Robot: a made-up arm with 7 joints.
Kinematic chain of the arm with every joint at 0, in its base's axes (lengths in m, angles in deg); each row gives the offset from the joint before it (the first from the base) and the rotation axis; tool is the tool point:
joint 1: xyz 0 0 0.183 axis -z
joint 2: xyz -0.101 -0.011 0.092 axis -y
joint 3: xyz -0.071 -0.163 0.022 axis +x
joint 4: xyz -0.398 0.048 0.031 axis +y
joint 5: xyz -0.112 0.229 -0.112 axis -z
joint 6: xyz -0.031 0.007 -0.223 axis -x
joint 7: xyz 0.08 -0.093 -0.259 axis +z
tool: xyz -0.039 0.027 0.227
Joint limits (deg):
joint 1: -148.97..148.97
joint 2: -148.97..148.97
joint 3: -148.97..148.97
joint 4: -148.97..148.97
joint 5: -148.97..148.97
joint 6: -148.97..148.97
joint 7: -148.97..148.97
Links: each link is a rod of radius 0.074 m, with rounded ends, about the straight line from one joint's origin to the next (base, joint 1, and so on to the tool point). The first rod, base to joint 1, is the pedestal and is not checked.
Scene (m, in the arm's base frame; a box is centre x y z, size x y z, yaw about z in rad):
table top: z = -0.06
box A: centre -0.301 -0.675 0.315 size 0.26 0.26 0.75 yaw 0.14
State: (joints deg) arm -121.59 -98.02 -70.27 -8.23 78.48 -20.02 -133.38
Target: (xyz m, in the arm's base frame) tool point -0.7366 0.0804 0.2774
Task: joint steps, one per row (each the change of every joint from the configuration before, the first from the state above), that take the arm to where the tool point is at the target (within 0.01 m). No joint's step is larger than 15 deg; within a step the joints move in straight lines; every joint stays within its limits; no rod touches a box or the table.
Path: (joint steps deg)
1: 14.06 4.64 8.68 8.30 3.68 2.29 0.82
2: 14.07 4.63 8.67 8.30 3.68 2.29 0.83
3: 14.06 4.64 8.68 8.31 3.68 2.29 0.82
4: 14.07 4.64 8.67 8.30 3.68 2.29 0.82
5: 14.06 4.63 8.68 8.30 3.68 2.30 0.82
6: 14.07 4.64 8.67 8.30 3.68 2.29 0.83
7: 14.06 4.63 8.68 8.30 3.68 2.29 0.82
8: 6.73 5.30 0.19 -13.75 -3.03 -4.14 -1.10
9: 6.72 5.30 0.20 -13.75 -3.02 -4.14 -1.10
10: 6.72 5.29 0.19 -13.75 -3.03 -4.14 -1.09
11: 6.72 5.30 0.19 -13.75 -3.02 -4.14 -1.10
12: 6.72 5.30 0.20 -13.75 -3.03 -4.13 -1.10

